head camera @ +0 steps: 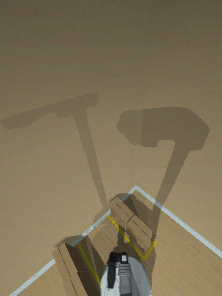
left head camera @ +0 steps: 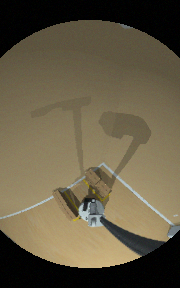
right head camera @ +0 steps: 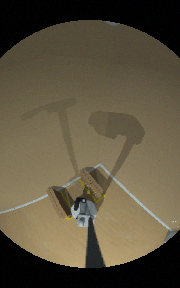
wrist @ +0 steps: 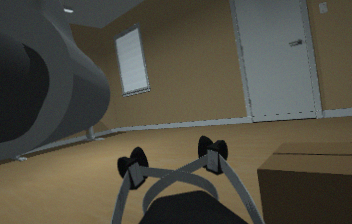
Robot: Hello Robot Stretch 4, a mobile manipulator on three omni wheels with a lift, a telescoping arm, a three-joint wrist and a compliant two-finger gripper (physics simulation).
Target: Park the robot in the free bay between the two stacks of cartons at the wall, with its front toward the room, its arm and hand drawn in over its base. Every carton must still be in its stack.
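Places are measured from the robot's base along level axes (x ahead, y left, z up), in millimetres.
Pixels of known places: gripper, fingertip midpoint: point(left head camera: 82, 219) point(right head camera: 72, 218) point(wrist: 172, 153).
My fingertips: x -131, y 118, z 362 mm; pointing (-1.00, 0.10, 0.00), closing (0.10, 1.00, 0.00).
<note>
Behind a point stands the place of what it marks.
Two carton stacks stand at the wall. The left stack point(head camera: 69, 267) point(left head camera: 65, 204) @(x 64, y 370, z 333 mm) point(right head camera: 59, 203) @(x 52, y 345, z 327 mm) and the right stack point(head camera: 131, 220) @(x 452, y -91, z 333 mm) point(left head camera: 98, 181) @(x 469, y -92, z 335 mm) point(right head camera: 92, 181) look upright, with the bay floor point(head camera: 100, 243) @(x 326, y 259, z -27 mm) between them. The robot's round pale base point(head camera: 139, 276) @(x 61, y -118, z 187 mm) is at the room-side end of the bay, close to both stacks; its lower part is cut off in the head view. The arm and black hand are folded over the base. My gripper point(wrist: 172, 153) @(x -131, y 118, z 362 mm) is open and empty. A carton point(wrist: 307, 200) @(x -69, y 237, z 303 mm) shows close on its right in the wrist view. Gaps beside the base are hard to judge.
Yellow floor lines point(head camera: 90, 263) @(x 150, y 351, z -25 mm) edge the stacks. White baseboards point(head camera: 187, 225) @(x 444, y -734, z 62 mm) point(left head camera: 141, 195) @(x 150, y -993, z 102 mm) point(right head camera: 137, 198) @(x 161, y -979, z 100 mm) meet at a corner beyond the right stack. The wrist view shows a door point(wrist: 275, 65) @(x -2339, y 1808, z 681 mm) and a window point(wrist: 132, 62) @(x -4380, y 34, z 1381 mm) across the room. Robot shadows lie on the wall.
</note>
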